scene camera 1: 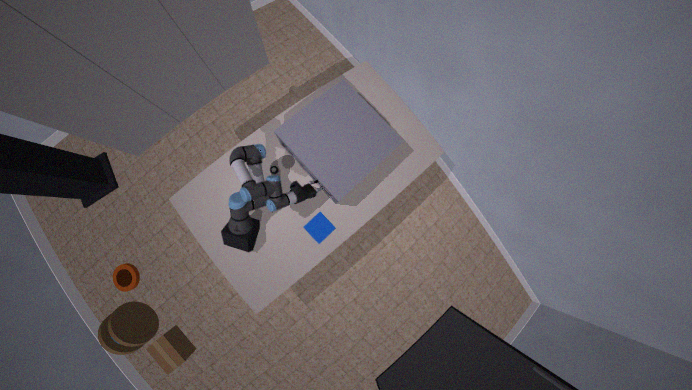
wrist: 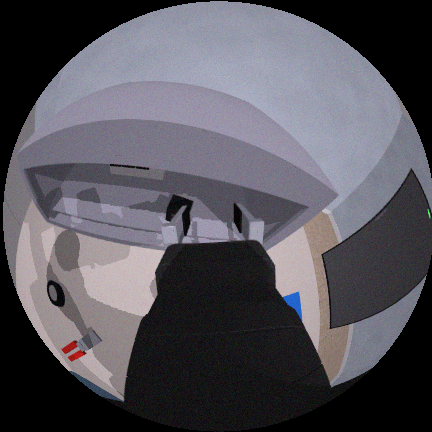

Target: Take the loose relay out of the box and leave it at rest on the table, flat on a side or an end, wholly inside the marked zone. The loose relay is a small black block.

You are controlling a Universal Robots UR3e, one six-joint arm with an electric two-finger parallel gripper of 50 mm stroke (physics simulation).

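Seen in the pictures: gripper, fingertip midpoint: (wrist: 211,213); arm's base, link origin: (scene camera 1: 240,225).
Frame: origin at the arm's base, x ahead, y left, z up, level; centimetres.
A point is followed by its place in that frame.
The loose relay (wrist: 176,205) @(x 53.2, y 2.0, z -4.1 cm), a small black block, lies inside the grey box (scene camera 1: 345,135) @(x 73.6, y 13.0, z 9.9 cm) (wrist: 150,140) @(x 47.8, y 4.2, z 8.5 cm). In the wrist view it shows just beyond and left of the left fingertip, which covers part of it. It does not show in scene camera 1, where the box's top hides the inside. My gripper (scene camera 1: 318,185) @(x 50.3, y -2.4, z 0.4 cm) (wrist: 211,213) @(x 50.3, y -2.4, z 0.4 cm) is open and empty, with its fingertips at the box's open front, near its right end in the wrist view. The relay is not between the fingers. The marked zone is a blue square (scene camera 1: 319,228) @(x 36.2, y -23.8, z -10.2 cm) (wrist: 294,304) @(x 41.4, y -27.3, z -10.2 cm) on the table (scene camera 1: 255,285) @(x -14.7, y -33.8, z -10.3 cm), outside the box.
A lip runs along the bottom of the box's opening, and its upper edge overhangs it. A pale strip (wrist: 145,173) @(x 59.9, y 10.8, z -6.3 cm) shows at the box's back. A small black round object (scene camera 1: 274,170) @(x 30.3, y 19.4, z -8.4 cm) (wrist: 56,293) @(x 30.8, y 19.5, z -8.4 cm) and a red-handled tool (wrist: 75,350) are on the table, left in the wrist view.
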